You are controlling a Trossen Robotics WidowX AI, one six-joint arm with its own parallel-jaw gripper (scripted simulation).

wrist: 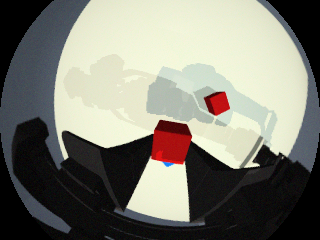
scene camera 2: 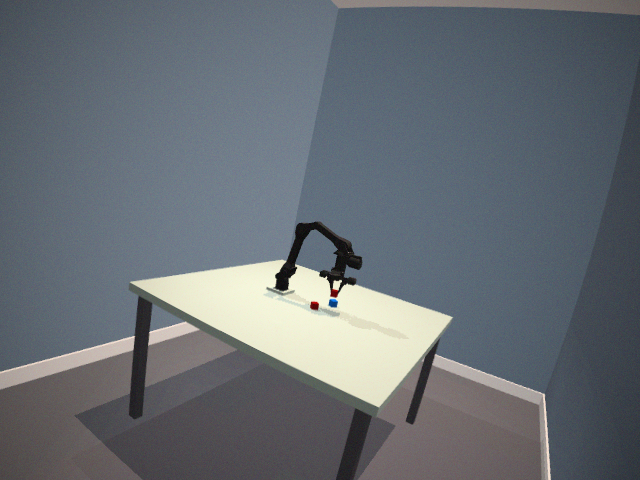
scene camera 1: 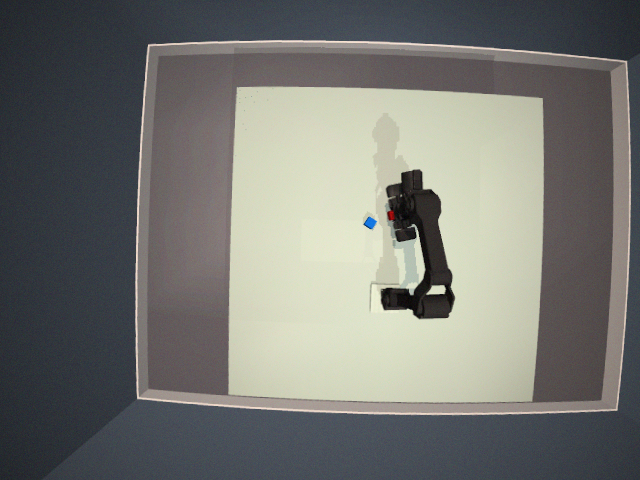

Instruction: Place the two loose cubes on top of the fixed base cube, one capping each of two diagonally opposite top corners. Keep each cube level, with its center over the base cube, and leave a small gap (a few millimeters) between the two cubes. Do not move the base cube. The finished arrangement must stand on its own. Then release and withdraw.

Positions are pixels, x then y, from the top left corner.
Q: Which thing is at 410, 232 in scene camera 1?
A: My gripper.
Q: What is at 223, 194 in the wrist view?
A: My gripper.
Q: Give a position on a red cube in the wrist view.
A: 171, 140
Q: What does my gripper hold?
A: A red cube.
